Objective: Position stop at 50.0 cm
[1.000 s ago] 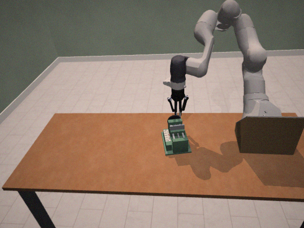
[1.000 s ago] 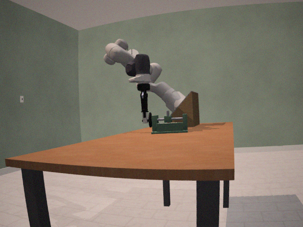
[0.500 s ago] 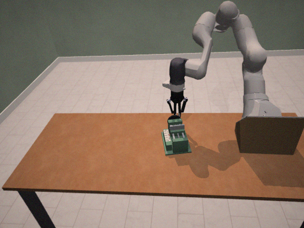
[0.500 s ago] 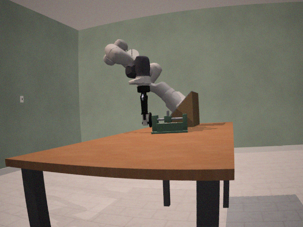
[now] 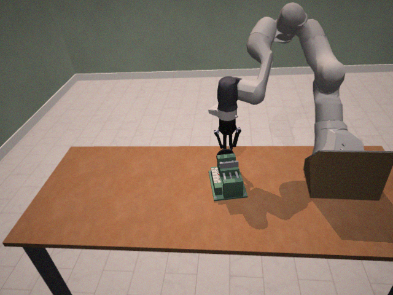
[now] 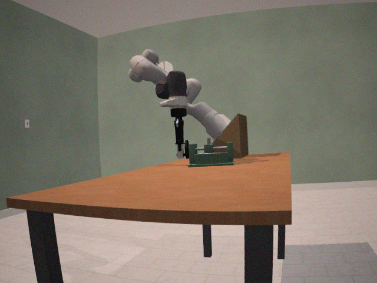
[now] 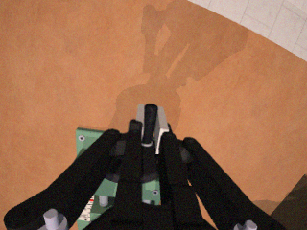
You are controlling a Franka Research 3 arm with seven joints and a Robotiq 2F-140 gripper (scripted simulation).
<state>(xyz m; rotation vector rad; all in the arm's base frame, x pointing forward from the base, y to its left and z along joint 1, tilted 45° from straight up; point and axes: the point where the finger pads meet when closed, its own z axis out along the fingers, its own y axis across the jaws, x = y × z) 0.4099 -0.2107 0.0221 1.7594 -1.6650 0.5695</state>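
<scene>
Now: hand 2 cm short of the sliding stop block, 14 cm to the right of it and 2 cm below it. Also, from my hand: black handwheel 2 cm to the left, 1 cm below.
</scene>
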